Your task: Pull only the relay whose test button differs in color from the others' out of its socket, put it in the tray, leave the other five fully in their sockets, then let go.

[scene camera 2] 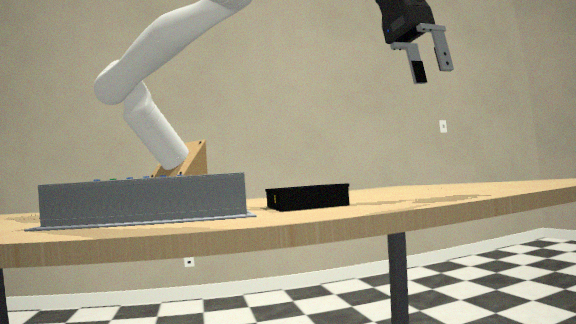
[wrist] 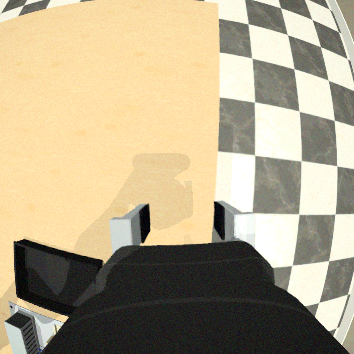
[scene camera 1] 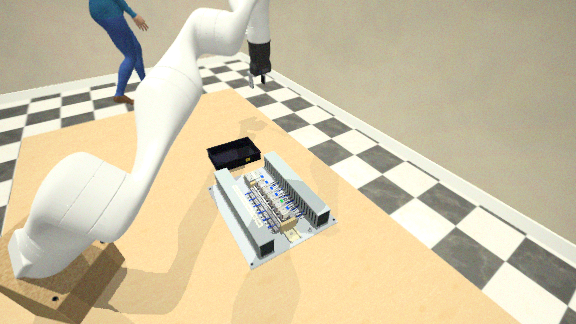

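Pixels of known places: gripper, fingertip midpoint: point(scene camera 2: 433, 77) point(wrist: 181, 215) point(scene camera 1: 257, 85); arm's base, link origin: point(scene camera 2: 175, 158) point(scene camera 1: 44, 252).
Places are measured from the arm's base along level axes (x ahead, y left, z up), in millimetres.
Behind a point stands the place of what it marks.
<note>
The relay with the green test button point(scene camera 1: 282, 201) @[x 436, y -227, z -70 mm] sits in the row on the panel, second from the end nearest the camera; its green button point(scene camera 2: 113, 179) @[x 441, y -224, z -72 mm] also shows above the duct in the second scene view. The other relays point(scene camera 1: 271, 188) @[x 455, y -172, z -71 mm] in the row have blue buttons. The black tray point(scene camera 1: 234, 154) @[x 551, y 94, z -137 mm] point(scene camera 2: 307, 197) @[x 610, y 42, z -121 mm] point(wrist: 55, 277) @[x 533, y 83, z -137 mm] stands on the table beside the far end of the panel; its visible inside holds no relay. My gripper point(scene camera 1: 257, 81) @[x 770, y 171, z 38 mm] point(scene camera 2: 433, 76) @[x 770, y 171, z 38 mm] point(wrist: 181, 215) @[x 770, y 171, z 38 mm] is open and empty, high above the table beyond the tray. How deep each relay sits is too small to tell.
Two tall grey wiring ducts point(scene camera 1: 297, 188) @[x 506, y -225, z -77 mm] point(scene camera 1: 245, 214) @[x 347, y -178, z -77 mm] flank the relay row on the panel point(scene camera 1: 325, 223) @[x 491, y -336, z -130 mm]. The duct wall point(scene camera 2: 142, 200) @[x 551, y -195, z -108 mm] hides the sockets in the second scene view. The table edge point(wrist: 218, 100) @[x 883, y 320, z -140 mm] runs near the gripper. A person point(scene camera 1: 122, 45) stands beyond the table.
</note>
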